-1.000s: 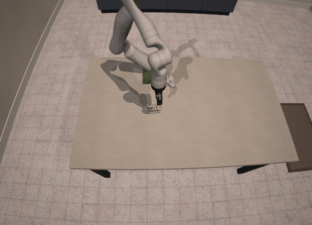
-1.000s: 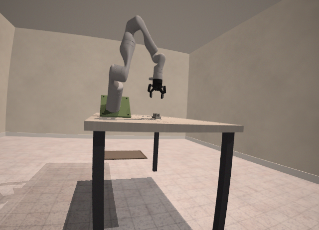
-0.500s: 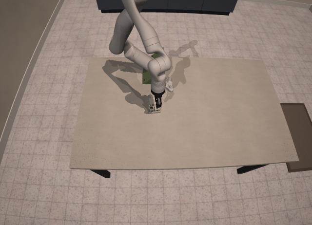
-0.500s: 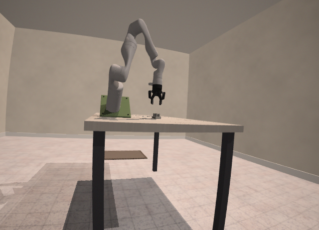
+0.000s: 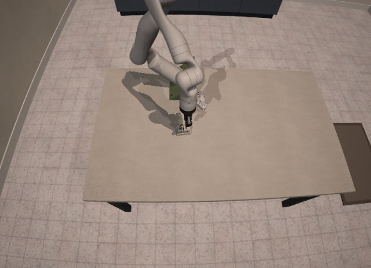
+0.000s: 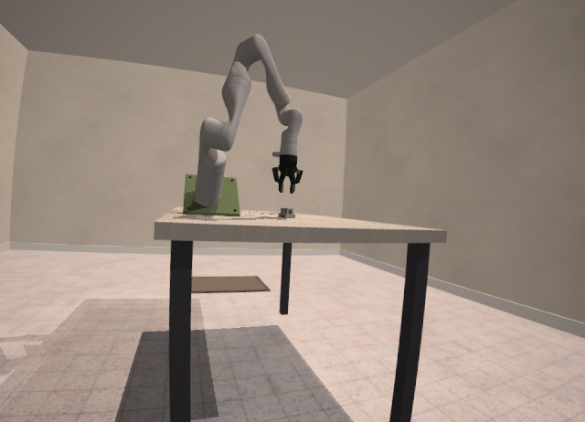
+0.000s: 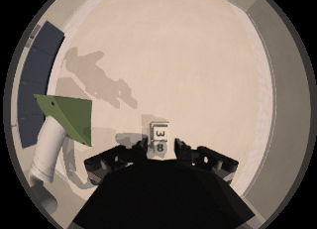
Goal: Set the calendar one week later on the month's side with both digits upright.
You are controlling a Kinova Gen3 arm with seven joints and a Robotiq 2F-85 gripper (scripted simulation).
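The white tray lies 11 cm below my hand and 2 cm to the right of it.
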